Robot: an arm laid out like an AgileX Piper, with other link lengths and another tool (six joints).
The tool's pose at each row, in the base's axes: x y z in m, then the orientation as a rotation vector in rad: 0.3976, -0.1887, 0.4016, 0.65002, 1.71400, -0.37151; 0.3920, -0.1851, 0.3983, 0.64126, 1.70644, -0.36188; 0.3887, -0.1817, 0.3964, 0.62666, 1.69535, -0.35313; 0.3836, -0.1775, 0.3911, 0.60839, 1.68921, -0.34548; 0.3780, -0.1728, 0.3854, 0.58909, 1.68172, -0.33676; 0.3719, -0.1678, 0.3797, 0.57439, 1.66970, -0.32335; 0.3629, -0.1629, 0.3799, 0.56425, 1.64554, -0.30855; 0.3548, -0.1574, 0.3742, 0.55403, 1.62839, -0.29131; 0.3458, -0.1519, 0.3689, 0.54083, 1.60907, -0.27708; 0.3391, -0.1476, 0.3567, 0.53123, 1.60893, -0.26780
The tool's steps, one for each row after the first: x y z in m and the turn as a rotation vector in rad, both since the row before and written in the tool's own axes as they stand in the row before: 0.0048, -0.0008, -0.0056, -0.01158, -0.00806, 0.00233; 0.0030, 0.0006, -0.0041, -0.01444, -0.01310, -0.00052; 0.0066, -0.0001, -0.0052, -0.01577, -0.00965, -0.00494; 0.0071, 0.0001, -0.0059, -0.01713, -0.01096, -0.00460; 0.0072, 0.0002, -0.0066, -0.01765, -0.01322, 0.00211; 0.0016, -0.0007, -0.0101, -0.01609, -0.02318, 0.00923; 0.0072, -0.0003, -0.0087, -0.01770, -0.01618, 0.00858; 0.0067, -0.0006, -0.0097, -0.01765, -0.01932, 0.00567; 0.0130, -0.0013, -0.0064, -0.01192, -0.00099, -0.00032
